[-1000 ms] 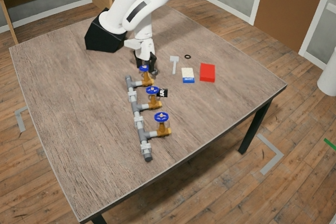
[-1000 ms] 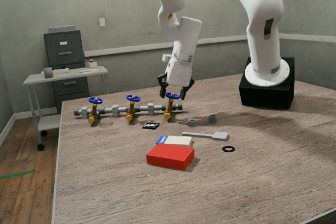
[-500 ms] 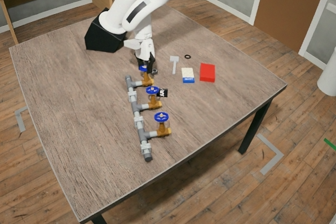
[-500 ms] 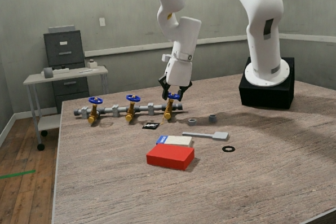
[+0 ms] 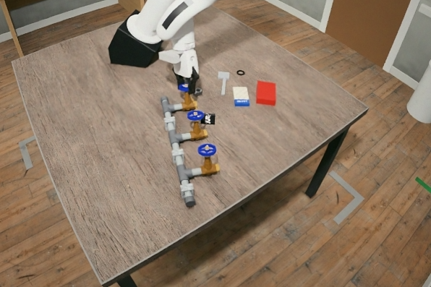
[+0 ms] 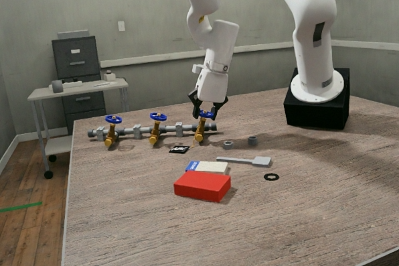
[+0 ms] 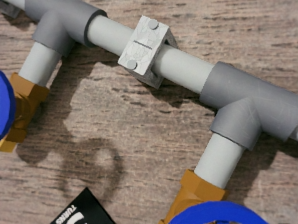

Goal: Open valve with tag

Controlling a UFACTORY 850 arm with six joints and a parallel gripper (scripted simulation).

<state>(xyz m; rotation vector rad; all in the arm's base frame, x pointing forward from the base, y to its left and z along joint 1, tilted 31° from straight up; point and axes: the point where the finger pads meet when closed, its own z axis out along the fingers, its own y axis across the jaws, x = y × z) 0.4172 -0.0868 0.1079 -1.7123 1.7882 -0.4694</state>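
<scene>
My hand is 5 cm past the grey hex nut, 9 cm to the right of it and 9 cm above it. From my hand the other things lie so: grey cap 13 cm behind, 9 cm to the left, 10 cm below; then grey t-shaped tool 5 cm behind, 23 cm to the left, 10 cm below; then black tag 10 cm ahead, 4 cm to the left, 10 cm below.
</scene>
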